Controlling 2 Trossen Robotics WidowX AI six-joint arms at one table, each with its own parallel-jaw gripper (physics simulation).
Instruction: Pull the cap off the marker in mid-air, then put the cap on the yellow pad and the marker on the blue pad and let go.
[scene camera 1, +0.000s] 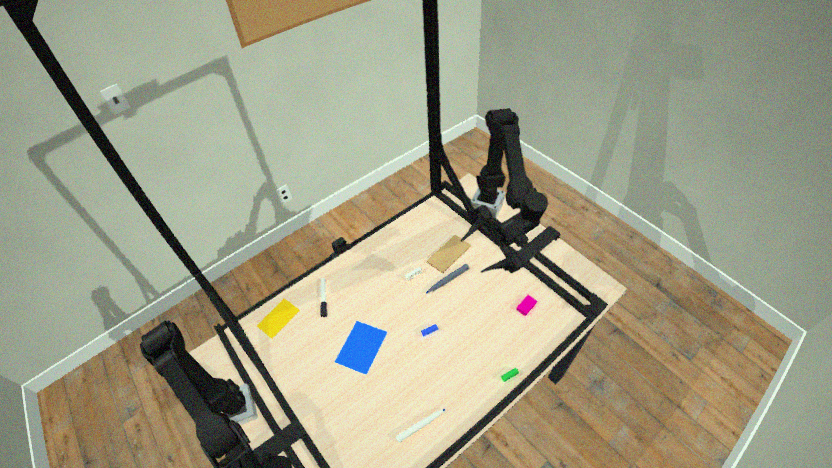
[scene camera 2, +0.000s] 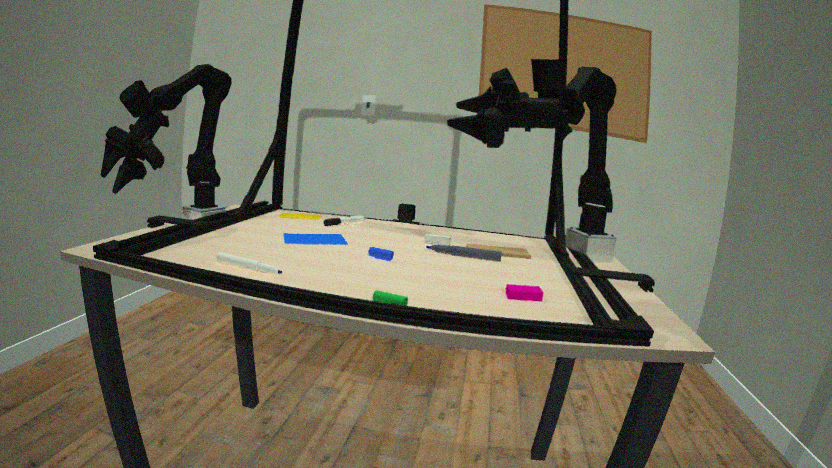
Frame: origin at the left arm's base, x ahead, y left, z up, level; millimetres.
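Seen in the pictures: left gripper, between the fingertips: (scene camera 1: 470, 256) (scene camera 2: 452, 113); right gripper, between the fingertips: (scene camera 2: 108, 185); left arm's base, origin of its link: (scene camera 1: 488, 196) (scene camera 2: 591, 232); right arm's base, origin of its link: (scene camera 1: 233, 404) (scene camera 2: 204, 206).
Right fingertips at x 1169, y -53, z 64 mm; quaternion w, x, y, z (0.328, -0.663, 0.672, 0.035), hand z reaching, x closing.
Note:
Pixels of each thing's middle, then the offset from my right fingertips to it.
- white marker, middle of its body: (scene camera 2: 344, 220) (scene camera 1: 323, 297) dx -595, dy -294, dz -122 mm
- black cap, middle of its body: (scene camera 2: 332, 221) (scene camera 1: 323, 309) dx -556, dy -268, dz -122 mm
- yellow pad, middle of its body: (scene camera 2: 300, 216) (scene camera 1: 278, 318) dx -468, dy -392, dz -131 mm
- blue pad, middle of its body: (scene camera 2: 314, 238) (scene camera 1: 361, 346) dx -499, dy -98, dz -131 mm
- white marker with a blue tip, middle of its body: (scene camera 2: 248, 264) (scene camera 1: 421, 424) dx -364, dy +163, dz -121 mm
- grey marker, middle of its body: (scene camera 2: 463, 251) (scene camera 1: 447, 279) dx -816, dy +42, dz -120 mm
- blue piece, middle of its body: (scene camera 2: 381, 253) (scene camera 1: 429, 330) dx -628, dy +66, dz -121 mm
- green piece, middle of its body: (scene camera 2: 390, 300) (scene camera 1: 509, 374) dx -589, dy +330, dz -121 mm
- magenta block, middle of its body: (scene camera 2: 524, 292) (scene camera 1: 526, 305) dx -826, dy +307, dz -124 mm
- white piece, middle of its body: (scene camera 2: 437, 240) (scene camera 1: 413, 274) dx -791, dy -67, dz -120 mm
- tan pad, middle of its body: (scene camera 2: 498, 251) (scene camera 1: 449, 253) dx -921, dy +5, dz -127 mm
A white marker (scene camera 1: 322, 288) (scene camera 2: 352, 219) with a black cap (scene camera 1: 323, 309) (scene camera 2: 332, 221) on one end lies on the table beside the yellow pad (scene camera 1: 278, 318) (scene camera 2: 299, 215). The blue pad (scene camera 1: 361, 347) (scene camera 2: 314, 239) lies nearby with nothing on it, and the yellow pad is bare too. My left gripper (scene camera 1: 472, 255) (scene camera 2: 452, 114) is open and empty, raised at the right side, far from the marker. My right gripper (scene camera 2: 108, 183) is open and empty, raised beyond the table's left edge in scene camera 2; it does not show in scene camera 1.
A white marker with a blue tip (scene camera 1: 420, 425) (scene camera 2: 247, 263), a grey marker (scene camera 1: 448, 278) (scene camera 2: 468, 252), a blue piece (scene camera 1: 429, 330) (scene camera 2: 380, 253), a green piece (scene camera 1: 509, 374) (scene camera 2: 389, 298), a magenta block (scene camera 1: 526, 305) (scene camera 2: 524, 292), a white piece (scene camera 1: 413, 273) (scene camera 2: 437, 239) and a tan pad (scene camera 1: 448, 253) (scene camera 2: 513, 251) lie around.

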